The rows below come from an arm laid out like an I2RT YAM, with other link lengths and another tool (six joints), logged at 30 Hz.
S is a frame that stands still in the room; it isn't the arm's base.
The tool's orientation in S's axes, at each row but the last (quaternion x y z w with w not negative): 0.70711, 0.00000, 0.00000, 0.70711; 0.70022, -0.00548, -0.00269, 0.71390; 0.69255, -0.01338, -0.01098, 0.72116; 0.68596, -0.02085, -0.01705, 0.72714
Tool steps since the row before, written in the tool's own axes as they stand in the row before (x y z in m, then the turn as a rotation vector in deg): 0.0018, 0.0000, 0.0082, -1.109, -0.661, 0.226; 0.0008, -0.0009, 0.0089, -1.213, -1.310, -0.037; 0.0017, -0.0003, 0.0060, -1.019, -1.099, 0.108; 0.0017, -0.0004, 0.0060, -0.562, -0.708, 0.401
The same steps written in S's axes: 0.0018, -0.0082, 0.0000, -1.109, -0.226, -0.661; 0.0007, -0.0089, -0.0007, -1.207, 0.026, -1.315; 0.0015, -0.0061, -0.0001, -1.019, -0.117, -1.098; 0.0014, -0.0061, 0.0000, -0.580, -0.411, -0.687
